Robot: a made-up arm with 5 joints.
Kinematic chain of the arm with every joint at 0, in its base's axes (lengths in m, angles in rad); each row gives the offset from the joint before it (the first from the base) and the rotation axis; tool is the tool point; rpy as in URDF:
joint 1: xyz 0 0 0.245 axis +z
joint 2: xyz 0 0 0 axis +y
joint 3: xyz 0.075 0 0.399 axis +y
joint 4: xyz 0.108 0 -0.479 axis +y
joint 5: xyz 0.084 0 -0.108 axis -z
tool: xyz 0 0 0 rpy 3.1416 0 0
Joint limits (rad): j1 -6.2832..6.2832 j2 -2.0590..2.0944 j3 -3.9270..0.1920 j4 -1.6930..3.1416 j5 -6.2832..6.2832
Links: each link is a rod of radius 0.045 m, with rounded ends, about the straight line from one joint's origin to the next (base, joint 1, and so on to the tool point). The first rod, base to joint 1, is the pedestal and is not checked.
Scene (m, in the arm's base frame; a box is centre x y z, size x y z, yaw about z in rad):
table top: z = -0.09
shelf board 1: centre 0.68 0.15 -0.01 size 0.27 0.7 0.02 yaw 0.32
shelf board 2: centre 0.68 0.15 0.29 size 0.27 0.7 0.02 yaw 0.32
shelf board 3: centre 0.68 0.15 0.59 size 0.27 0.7 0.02 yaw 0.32
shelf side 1: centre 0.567 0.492 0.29 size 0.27 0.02 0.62 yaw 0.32
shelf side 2: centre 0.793 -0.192 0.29 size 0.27 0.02 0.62 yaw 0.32
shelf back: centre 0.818 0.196 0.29 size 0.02 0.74 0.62 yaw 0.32
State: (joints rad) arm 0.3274 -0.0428 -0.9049 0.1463 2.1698
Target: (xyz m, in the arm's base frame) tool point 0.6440 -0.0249 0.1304
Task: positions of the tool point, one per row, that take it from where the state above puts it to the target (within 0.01 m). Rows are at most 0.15 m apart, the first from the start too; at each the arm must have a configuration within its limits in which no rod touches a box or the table.
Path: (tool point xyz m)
1: 0.5139 0.1755 0.4543
2: 0.4194 0.1440 0.4402
3: 0.4725 0.0786 0.3415
4: 0.4927 -0.0005 0.2367
5: 0.4766 -0.0803 0.1304
6: 0.5634 -0.0581 0.1333
7: 0.6440 -0.0249 0.1304

